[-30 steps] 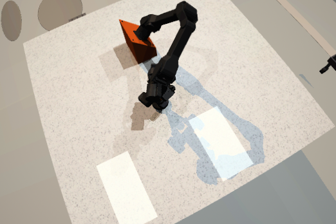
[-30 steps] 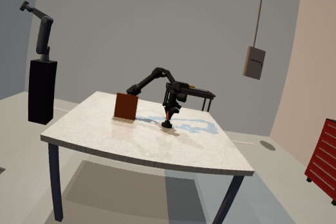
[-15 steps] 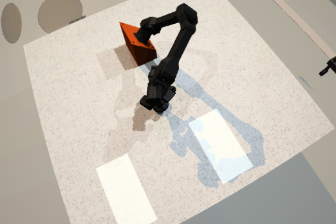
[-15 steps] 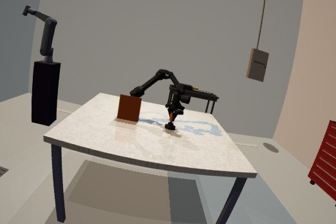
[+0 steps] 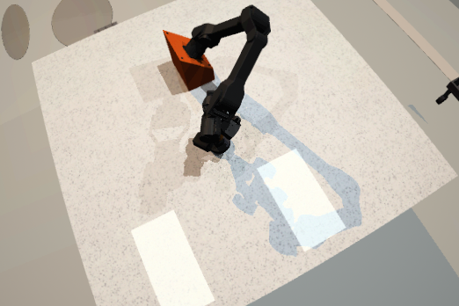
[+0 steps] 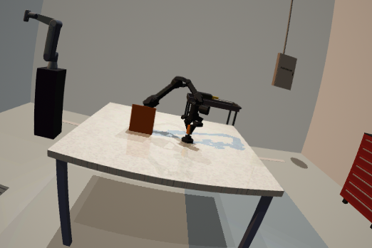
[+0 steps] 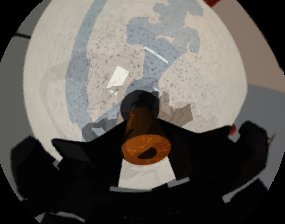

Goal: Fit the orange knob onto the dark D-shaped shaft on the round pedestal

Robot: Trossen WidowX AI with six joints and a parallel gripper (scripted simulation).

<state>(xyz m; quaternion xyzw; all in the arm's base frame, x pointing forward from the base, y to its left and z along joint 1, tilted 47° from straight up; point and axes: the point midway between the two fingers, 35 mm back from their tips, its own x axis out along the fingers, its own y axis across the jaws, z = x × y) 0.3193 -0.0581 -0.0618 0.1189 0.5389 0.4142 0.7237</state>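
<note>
Right now the orange knob is 2 cm above my gripper tip. Also, from my gripper tip: dark round pedestal 4 cm below.
</note>
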